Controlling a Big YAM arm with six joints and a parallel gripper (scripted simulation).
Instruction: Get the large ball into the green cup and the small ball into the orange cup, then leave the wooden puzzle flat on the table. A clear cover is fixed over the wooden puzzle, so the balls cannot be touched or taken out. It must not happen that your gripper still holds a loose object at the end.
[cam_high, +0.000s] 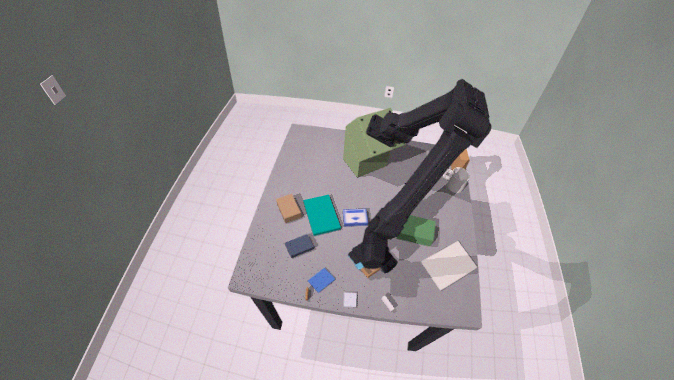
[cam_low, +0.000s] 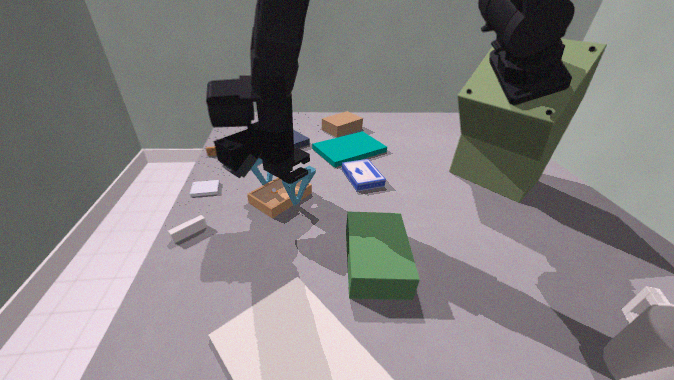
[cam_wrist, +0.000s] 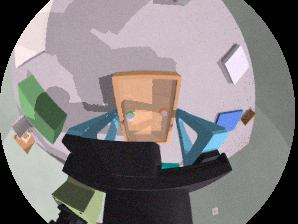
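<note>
The wooden puzzle lies 10 mm below my hand. Round my hand: teal slab 120 mm behind, 230 mm to the right, 10 mm below; then green block 190 mm behind, 140 mm to the left, 10 mm above; then blue tile 130 mm ahead, 120 mm to the right, 10 mm below.
</note>
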